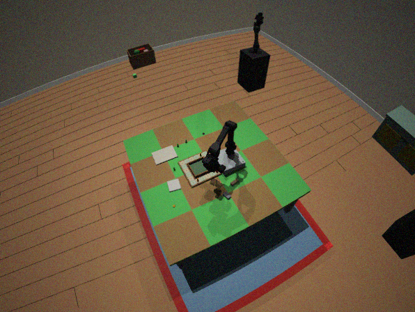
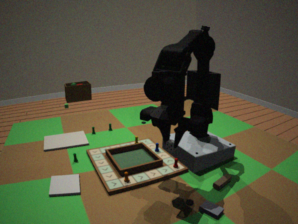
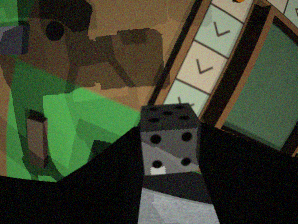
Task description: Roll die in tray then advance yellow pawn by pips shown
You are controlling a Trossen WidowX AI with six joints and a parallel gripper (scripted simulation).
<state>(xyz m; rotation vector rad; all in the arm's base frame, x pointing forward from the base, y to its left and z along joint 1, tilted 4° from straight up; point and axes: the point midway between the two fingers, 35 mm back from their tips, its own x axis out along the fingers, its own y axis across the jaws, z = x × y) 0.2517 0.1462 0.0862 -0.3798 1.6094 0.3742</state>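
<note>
Now: gripper tip 10 mm past the yellow pawn, 260 mm to the left of it and 100 mm above it. Round my gripper tip: orange pawn (130 mm ahead, 40 mm to the right, 100 mm below); then die (right at my gripper tip); then red pawn (50 mm behind, 40 mm to the right, 100 mm below).
</note>
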